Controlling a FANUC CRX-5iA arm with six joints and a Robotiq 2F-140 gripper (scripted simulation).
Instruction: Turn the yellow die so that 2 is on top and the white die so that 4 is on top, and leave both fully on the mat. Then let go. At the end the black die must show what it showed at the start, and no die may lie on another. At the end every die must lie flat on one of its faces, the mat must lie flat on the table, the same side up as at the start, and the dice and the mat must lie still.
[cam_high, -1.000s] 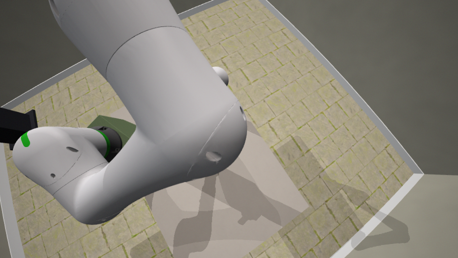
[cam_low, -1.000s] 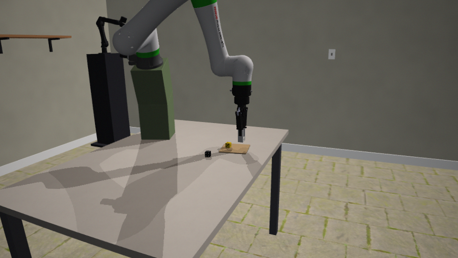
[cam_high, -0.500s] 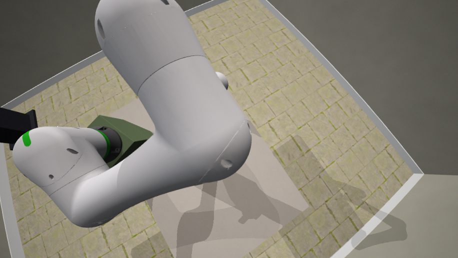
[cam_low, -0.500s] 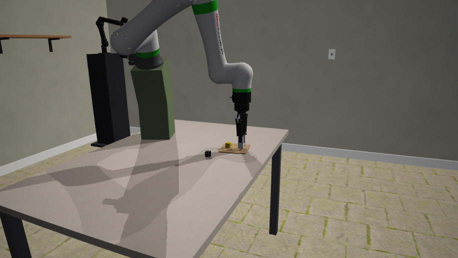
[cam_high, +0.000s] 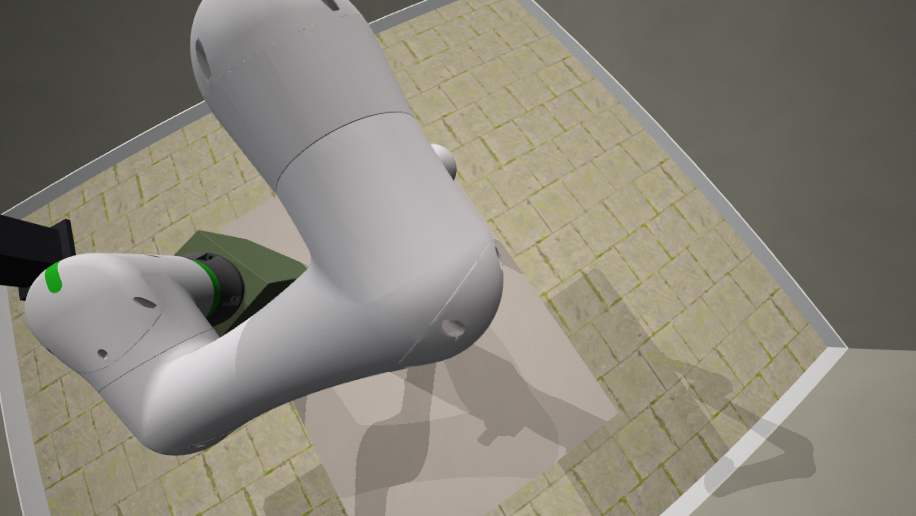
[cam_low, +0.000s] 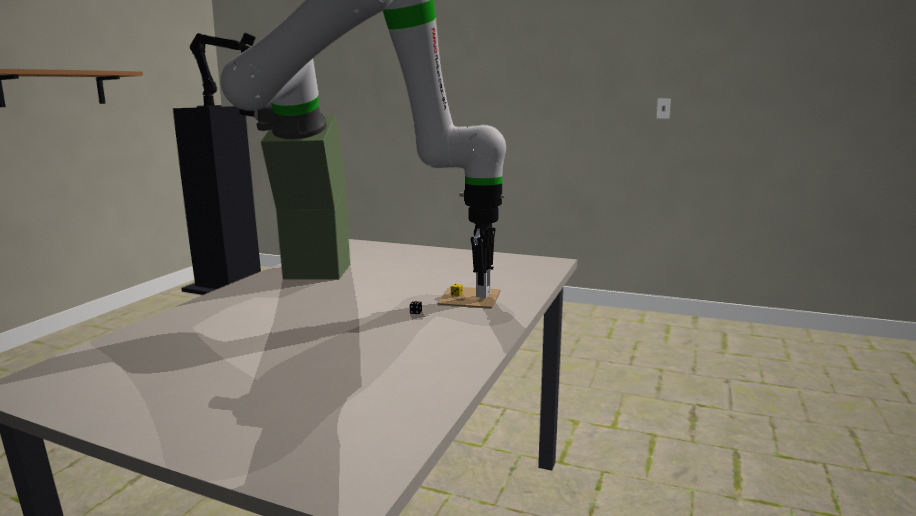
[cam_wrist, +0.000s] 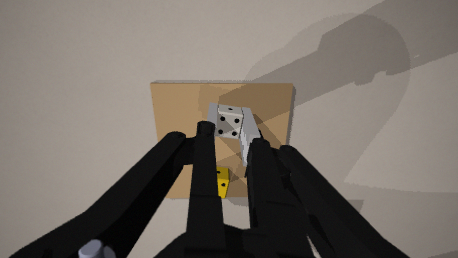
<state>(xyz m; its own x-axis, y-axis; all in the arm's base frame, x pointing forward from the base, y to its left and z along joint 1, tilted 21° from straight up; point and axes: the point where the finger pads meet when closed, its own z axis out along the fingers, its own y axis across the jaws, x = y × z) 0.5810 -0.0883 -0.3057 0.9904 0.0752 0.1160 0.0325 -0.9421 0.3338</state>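
Right now the white die is 2 cm below my hand. Also, from my hand: tan mat: 4 cm behind, 4 cm below; black die: 12 cm behind, 15 cm to the right, 3 cm below; yellow die: 7 cm behind, 3 cm below.
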